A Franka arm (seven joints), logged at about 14 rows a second.
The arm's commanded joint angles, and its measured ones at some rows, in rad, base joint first. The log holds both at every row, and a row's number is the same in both.
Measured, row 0:
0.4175, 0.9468, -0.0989, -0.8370, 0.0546, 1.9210, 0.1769
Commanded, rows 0 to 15:
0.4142, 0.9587, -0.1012, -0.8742, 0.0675, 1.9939, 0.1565
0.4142, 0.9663, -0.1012, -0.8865, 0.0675, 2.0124, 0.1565
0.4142, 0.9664, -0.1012, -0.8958, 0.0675, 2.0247, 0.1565
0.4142, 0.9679, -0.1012, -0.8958, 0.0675, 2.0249, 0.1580
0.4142, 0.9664, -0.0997, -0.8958, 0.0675, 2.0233, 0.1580
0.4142, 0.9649, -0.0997, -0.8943, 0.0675, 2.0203, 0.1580
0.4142, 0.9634, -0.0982, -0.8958, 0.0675, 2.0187, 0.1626
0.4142, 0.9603, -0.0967, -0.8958, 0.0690, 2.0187, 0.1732
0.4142, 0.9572, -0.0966, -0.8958, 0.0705, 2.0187, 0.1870
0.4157, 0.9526, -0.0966, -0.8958, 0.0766, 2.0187, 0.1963
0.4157, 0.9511, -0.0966, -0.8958, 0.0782, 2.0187, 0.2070
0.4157, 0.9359, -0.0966, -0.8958, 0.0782, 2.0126, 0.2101
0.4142, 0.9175, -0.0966, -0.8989, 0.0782, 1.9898, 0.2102
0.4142, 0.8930, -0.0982, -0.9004, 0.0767, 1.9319, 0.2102
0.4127, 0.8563, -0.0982, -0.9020, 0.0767, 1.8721, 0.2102
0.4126, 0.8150, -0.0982, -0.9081, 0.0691, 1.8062, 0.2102
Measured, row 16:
0.4144, 0.9125, -0.0989, -0.8731, 0.0630, 1.9104, 0.1931
